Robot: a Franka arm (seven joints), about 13 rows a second.
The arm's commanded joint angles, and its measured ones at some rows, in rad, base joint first. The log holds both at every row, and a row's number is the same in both.
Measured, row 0:
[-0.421, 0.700, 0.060, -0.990, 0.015, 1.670, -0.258]
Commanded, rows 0 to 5:
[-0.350, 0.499, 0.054, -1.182, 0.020, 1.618, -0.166]
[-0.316, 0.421, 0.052, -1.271, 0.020, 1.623, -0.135]
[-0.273, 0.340, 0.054, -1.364, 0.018, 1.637, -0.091]
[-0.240, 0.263, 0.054, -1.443, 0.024, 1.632, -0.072]
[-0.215, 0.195, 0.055, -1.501, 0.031, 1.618, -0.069]
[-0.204, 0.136, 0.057, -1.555, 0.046, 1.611, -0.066]
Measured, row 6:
[-0.226, 0.319, 0.067, -1.344, 0.020, 1.599, -0.082]
